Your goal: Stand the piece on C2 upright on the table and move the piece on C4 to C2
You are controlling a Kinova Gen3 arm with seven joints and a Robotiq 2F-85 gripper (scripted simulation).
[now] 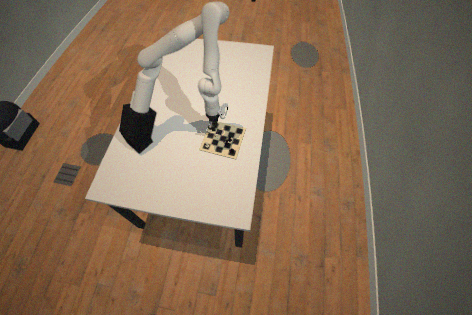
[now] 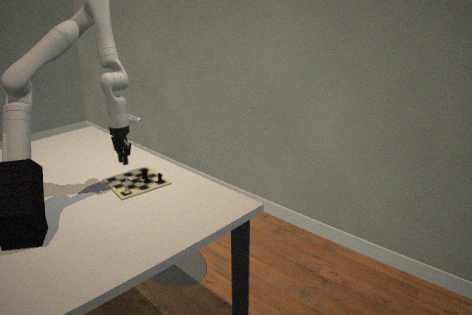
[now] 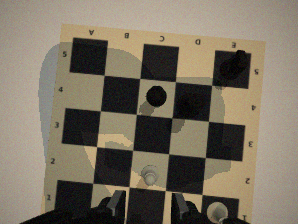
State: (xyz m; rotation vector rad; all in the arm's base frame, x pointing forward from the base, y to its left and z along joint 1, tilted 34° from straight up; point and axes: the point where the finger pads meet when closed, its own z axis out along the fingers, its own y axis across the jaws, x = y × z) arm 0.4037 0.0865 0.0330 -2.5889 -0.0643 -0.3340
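Right now my hand is 100 mm above the white pawn. From my hand the other things lie so: chessboard 40 mm ahead, 110 mm below; then white piece 20 mm behind, 70 mm to the right, 90 mm below; then dark chess piece 80 mm ahead, 30 mm to the right, 80 mm below.
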